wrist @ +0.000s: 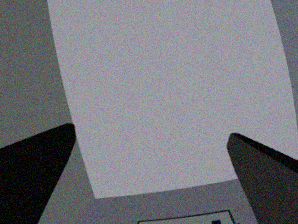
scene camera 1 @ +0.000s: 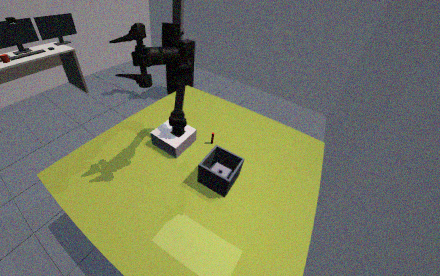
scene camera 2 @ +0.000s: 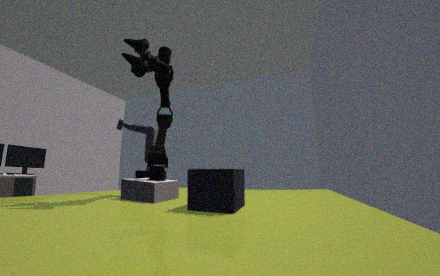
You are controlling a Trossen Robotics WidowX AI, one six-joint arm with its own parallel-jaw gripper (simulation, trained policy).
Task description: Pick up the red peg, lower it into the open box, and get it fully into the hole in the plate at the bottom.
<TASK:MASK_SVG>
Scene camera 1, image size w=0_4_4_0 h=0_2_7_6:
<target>gripper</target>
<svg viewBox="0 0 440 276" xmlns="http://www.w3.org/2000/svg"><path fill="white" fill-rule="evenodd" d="M136 23L131 26L129 34L112 40L109 43L136 40L135 52L131 54L134 66L140 66L141 74L116 74L115 76L136 80L140 87L150 88L152 86L151 74L147 73L146 67L164 64L166 62L166 51L163 47L159 46L146 47L143 43L143 39L146 38L145 25Z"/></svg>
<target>dark box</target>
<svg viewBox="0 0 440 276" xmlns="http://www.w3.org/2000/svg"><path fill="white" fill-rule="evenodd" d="M216 145L198 164L197 182L225 198L239 177L245 159ZM217 162L232 170L229 179L211 170Z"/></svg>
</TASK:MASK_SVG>
